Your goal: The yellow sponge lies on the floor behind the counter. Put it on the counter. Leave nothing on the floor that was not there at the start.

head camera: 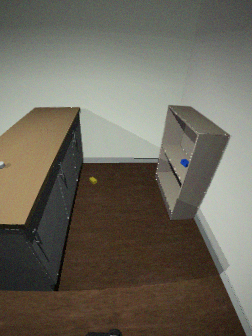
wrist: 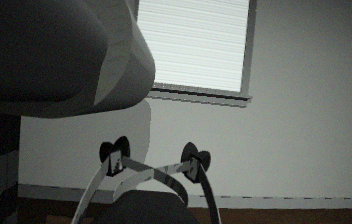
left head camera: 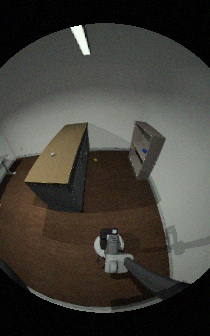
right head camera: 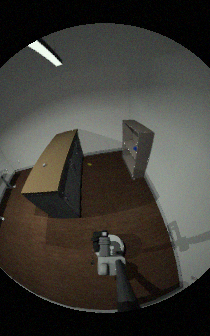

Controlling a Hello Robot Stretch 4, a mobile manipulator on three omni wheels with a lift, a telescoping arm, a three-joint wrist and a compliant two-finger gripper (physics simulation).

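Places are measured from the robot's base along level axes (x back, y up, z left), in millimetres.
Where they show: gripper, between the fingertips: [wrist: 156, 151] [left head camera: 102, 262]; robot's base, origin of its link: [right head camera: 109, 246].
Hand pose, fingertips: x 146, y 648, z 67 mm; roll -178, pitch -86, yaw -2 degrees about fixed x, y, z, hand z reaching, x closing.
Note:
Each offset is from my fingertips to the centre of the thing. Level surfaces: height alone.
The yellow sponge [head camera: 93, 180] [left head camera: 95, 160] [right head camera: 89, 164] lies on the floor to the right of the counter {dy +234 mm} [head camera: 37, 150] [left head camera: 62, 155] [right head camera: 52, 165], near its far end and close to the back wall. The counter has a light wood top and dark sides with handles on the side that faces the sponge. My gripper [wrist: 156, 151] is open and empty in the wrist view, its two dark fingertips standing apart in front of the wall. It is far from the sponge. The sponge does not show in the wrist view.
A small white round object {dx -1062, dy +246, dz +760 mm} [head camera: 1, 164] [left head camera: 52, 154] [right head camera: 44, 164] stands on the counter. A grey shelf unit [head camera: 212, 150] [left head camera: 155, 152] [right head camera: 145, 152] stands at the right wall, with a blue object {dx -1782, dy -105, dz -713 mm} [head camera: 184, 162] [left head camera: 144, 150] [right head camera: 135, 148] on its shelf. A strip of floor runs between counter and shelf.

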